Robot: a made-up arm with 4 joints.
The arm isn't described. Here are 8 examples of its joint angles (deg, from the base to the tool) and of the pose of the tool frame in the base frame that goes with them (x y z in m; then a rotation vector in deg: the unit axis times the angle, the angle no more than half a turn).
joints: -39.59 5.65 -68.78 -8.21
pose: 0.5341 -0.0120 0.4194 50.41 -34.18 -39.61
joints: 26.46 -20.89 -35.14 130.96
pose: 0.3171 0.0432 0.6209 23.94 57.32 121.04
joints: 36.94 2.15 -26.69 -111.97
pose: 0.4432 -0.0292 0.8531 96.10 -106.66 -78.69
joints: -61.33 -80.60 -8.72 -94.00
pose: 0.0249 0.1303 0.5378 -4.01 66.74 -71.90
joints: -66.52 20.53 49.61 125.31
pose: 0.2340 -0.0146 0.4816 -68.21 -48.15 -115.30
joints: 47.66 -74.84 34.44 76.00
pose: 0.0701 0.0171 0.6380 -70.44 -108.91 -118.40
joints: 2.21 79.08 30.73 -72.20
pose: 0.4037 0.0302 0.9430 93.60 -101.22 13.66
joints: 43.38 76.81 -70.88 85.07
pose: 0.1766 -0.0880 0.9927 5.69 -112.96 53.57
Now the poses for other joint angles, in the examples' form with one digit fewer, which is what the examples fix.
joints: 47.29 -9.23 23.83 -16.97
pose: 0.248 0.214 0.755 80.4 -18.3 66.3
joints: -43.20 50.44 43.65 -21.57
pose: 0.416 0.154 0.594 95.5 1.2 23.9
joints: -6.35 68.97 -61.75 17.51
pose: 0.482 -0.111 0.931 52.4 -108.1 8.9
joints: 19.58 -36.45 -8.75 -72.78
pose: 0.425 0.163 0.596 76.1 -30.4 -37.4
